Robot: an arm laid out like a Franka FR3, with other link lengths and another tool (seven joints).
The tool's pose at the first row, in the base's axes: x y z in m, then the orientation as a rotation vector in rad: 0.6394, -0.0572, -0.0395, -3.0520, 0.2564, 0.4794
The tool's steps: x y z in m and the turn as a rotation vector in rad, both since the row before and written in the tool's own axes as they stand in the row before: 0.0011, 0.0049, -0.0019, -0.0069, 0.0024, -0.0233; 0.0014, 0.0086, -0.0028, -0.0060, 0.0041, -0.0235; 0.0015, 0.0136, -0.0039, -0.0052, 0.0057, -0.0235; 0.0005, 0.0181, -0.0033, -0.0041, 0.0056, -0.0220; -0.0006, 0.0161, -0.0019, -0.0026, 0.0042, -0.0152; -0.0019, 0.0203, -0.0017, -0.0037, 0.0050, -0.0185
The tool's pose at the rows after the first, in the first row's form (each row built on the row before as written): 0.6402, -0.0623, -0.0381, -3.0588, 0.2195, 0.4763; 0.6411, -0.0712, -0.0360, -3.0648, 0.1824, 0.4703; 0.6420, -0.0851, -0.0330, -3.0700, 0.1454, 0.4616; 0.6417, -0.1033, -0.0303, -3.0738, 0.1109, 0.4528; 0.6405, -0.1194, -0.0287, -3.0761, 0.0871, 0.4462; 0.6379, -0.1396, -0.0270, -3.0791, 0.0580, 0.4383
